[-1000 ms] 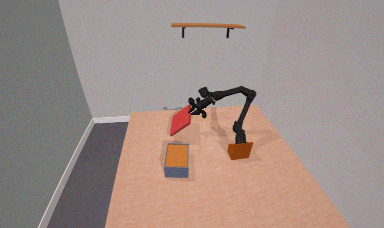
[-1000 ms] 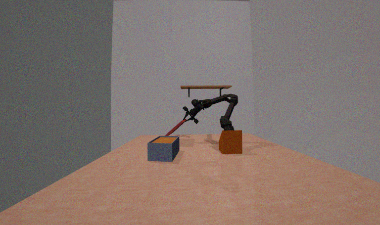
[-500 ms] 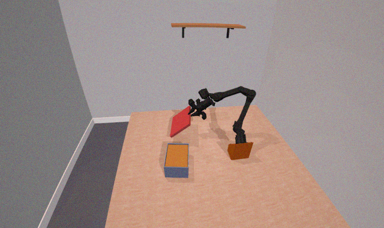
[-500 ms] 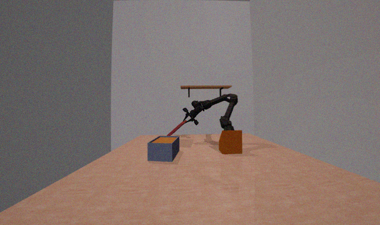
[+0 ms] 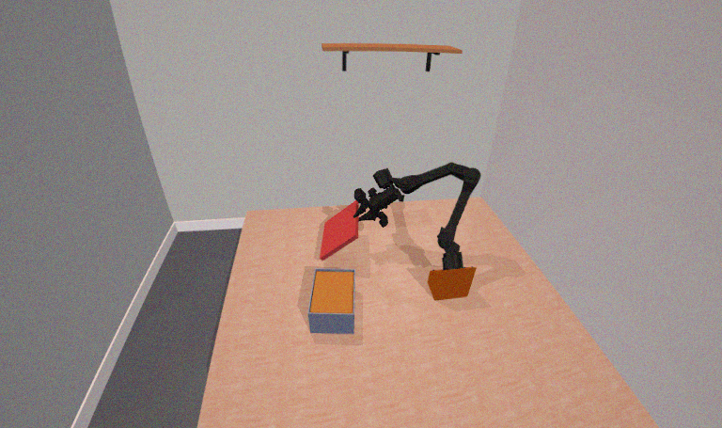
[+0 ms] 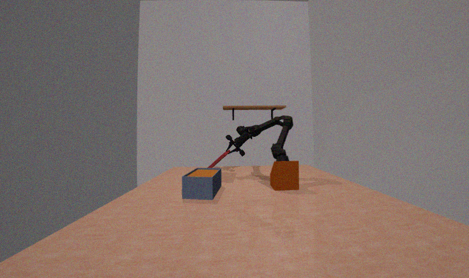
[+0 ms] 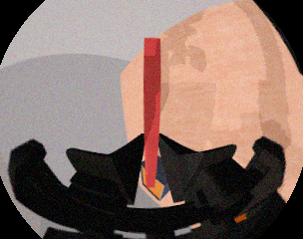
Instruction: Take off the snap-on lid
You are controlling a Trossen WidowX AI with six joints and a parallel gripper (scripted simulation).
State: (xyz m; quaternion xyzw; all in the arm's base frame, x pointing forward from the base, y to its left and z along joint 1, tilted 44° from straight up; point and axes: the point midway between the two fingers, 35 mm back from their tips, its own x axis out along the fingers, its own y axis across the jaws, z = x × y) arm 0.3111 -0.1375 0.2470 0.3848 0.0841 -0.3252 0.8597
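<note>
The red lid is 7 cm ahead of my gripper tip and 5 cm below it. Also, from my gripper tip: storage box (10 cm ahead, 32 cm to the left, 12 cm below).
</note>
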